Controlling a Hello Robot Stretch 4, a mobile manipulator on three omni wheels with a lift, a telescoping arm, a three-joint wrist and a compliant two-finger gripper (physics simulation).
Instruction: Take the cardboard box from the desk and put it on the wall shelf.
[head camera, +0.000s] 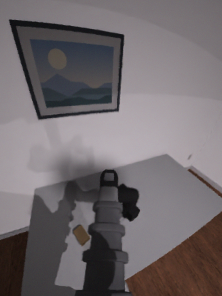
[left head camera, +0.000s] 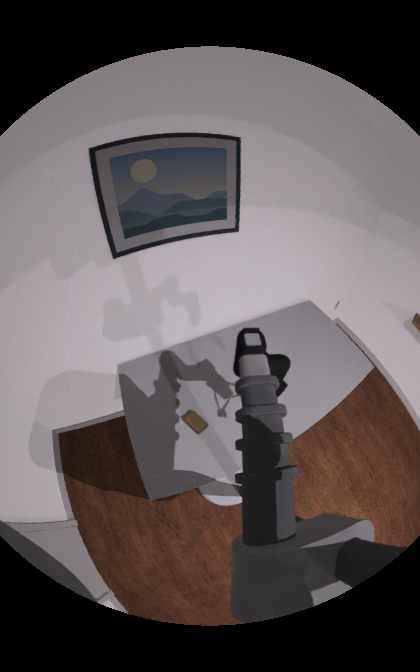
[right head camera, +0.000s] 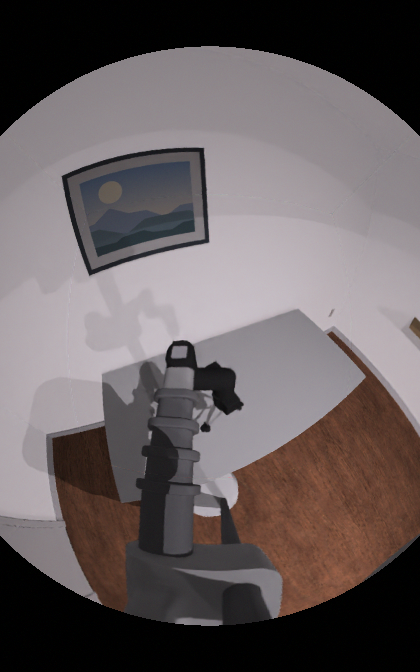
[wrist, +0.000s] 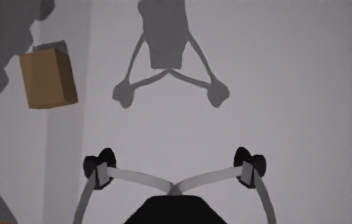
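The cardboard box (head camera: 81, 235) (left head camera: 195, 422) (wrist: 47, 79), small and brown, sits on the grey desk (head camera: 160, 200) (left head camera: 320, 350) (right head camera: 280, 380) (wrist: 290, 100), left of the arm. In the right head view it does not show. My gripper (wrist: 174, 160) (right head camera: 201, 421) is open and empty above the desk. In the wrist view the box is at the upper left, beyond and left of the left fingertip, apart from it. A brown piece (left head camera: 417, 321) (right head camera: 415, 327) on the wall at the right edge may be part of the wall shelf; most of it is cut off.
A framed landscape picture (head camera: 75, 72) (left head camera: 172, 187) (right head camera: 142, 205) hangs on the wall behind the desk. My telescoping arm (head camera: 106, 242) (left head camera: 262, 450) (right head camera: 170, 460) reaches over the desk. Its shadow falls on the desk and wall. A wooden floor (left head camera: 350, 460) (right head camera: 320, 480) lies around the desk.
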